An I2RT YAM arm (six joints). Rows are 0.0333 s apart.
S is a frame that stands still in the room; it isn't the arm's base.
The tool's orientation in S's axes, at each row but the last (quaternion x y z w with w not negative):
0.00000 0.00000 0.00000 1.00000
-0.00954 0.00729 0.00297 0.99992
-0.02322 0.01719 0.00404 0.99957
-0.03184 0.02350 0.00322 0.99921
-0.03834 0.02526 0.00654 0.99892
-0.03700 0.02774 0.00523 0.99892
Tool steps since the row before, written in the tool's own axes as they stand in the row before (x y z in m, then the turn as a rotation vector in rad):
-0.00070 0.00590 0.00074 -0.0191 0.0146 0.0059
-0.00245 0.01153 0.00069 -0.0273 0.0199 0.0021
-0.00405 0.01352 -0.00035 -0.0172 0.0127 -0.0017
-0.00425 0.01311 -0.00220 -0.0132 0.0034 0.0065
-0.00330 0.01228 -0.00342 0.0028 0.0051 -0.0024
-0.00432 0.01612 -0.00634 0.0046 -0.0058 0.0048
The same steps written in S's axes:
-0.00070 0.00590 0.00074 -0.0191 0.0146 0.0059
-0.00251 0.01153 0.00051 -0.0274 0.0198 0.0021
-0.00418 0.01346 -0.00084 -0.0174 0.0125 -0.0017
-0.00445 0.01292 -0.00282 -0.0129 0.0037 0.0069
-0.00365 0.01194 -0.00417 0.0026 0.0049 -0.0029
-0.00486 0.01557 -0.00726 0.0049 -0.0054 0.0049

